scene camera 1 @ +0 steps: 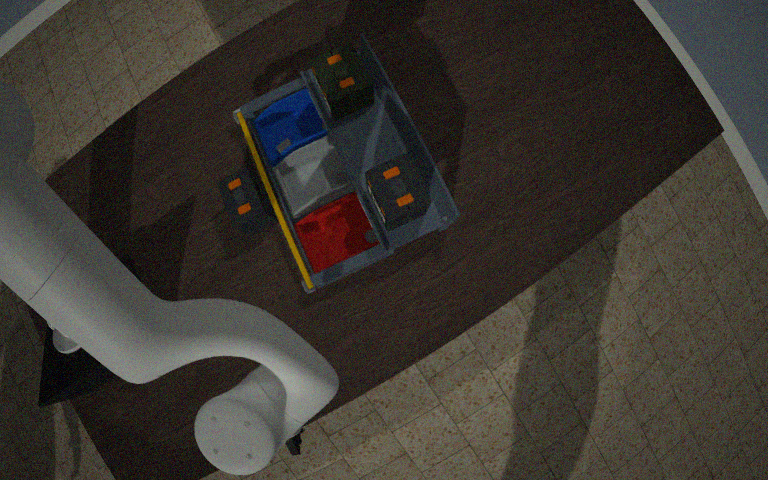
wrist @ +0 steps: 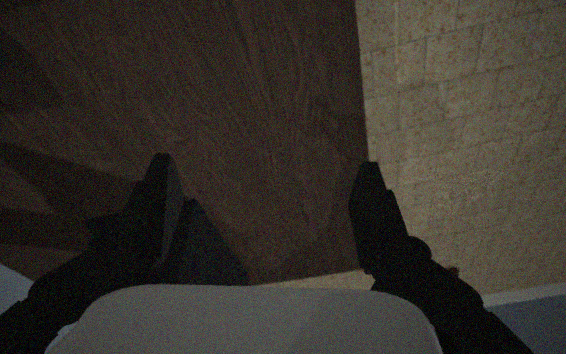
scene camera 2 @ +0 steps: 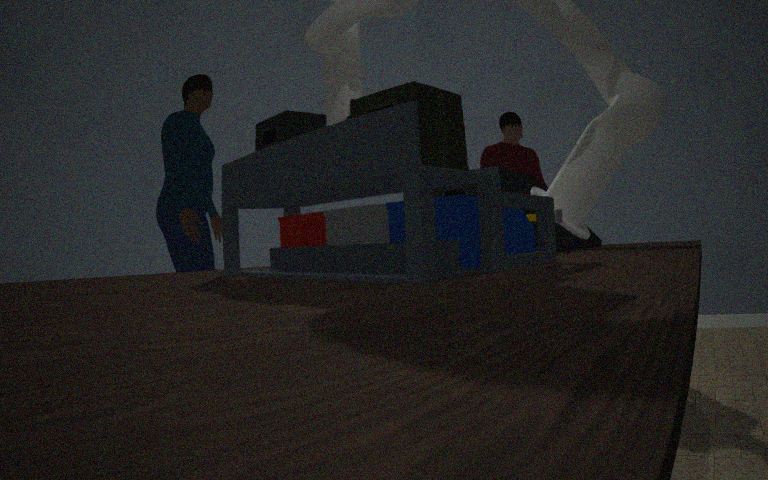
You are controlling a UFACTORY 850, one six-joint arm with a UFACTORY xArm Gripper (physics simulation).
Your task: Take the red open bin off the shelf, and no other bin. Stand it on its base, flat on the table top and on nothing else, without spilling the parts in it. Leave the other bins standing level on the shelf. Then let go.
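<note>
The red open bin (scene camera 1: 334,233) (scene camera 2: 303,230) stands in the shelf's lower tier, at the end nearest the arm's hand in the first scene view. The parts inside it are too dark to tell. A grey-white bin (scene camera 1: 308,175) (scene camera 2: 356,224) is beside it, then a blue bin (scene camera 1: 291,121) (scene camera 2: 457,226); they look level. The blue-grey shelf (scene camera 1: 353,266) (scene camera 2: 322,161) has a yellow front bar (scene camera 1: 274,200). My gripper (wrist: 267,179) is open and empty, away from the shelf, over the table near its edge. In the first scene view the arm's hand mostly hides it.
Dark boxes with orange marks sit on the shelf's upper part, one at the far end (scene camera 1: 340,84) (scene camera 2: 441,124) and one behind the red bin (scene camera 1: 399,189) (scene camera 2: 288,127). Another dark box (scene camera 1: 239,198) is outside the yellow bar. The brown table (scene camera 1: 481,271) (scene camera 2: 283,396) (wrist: 250,100) ends beside the gripper.
</note>
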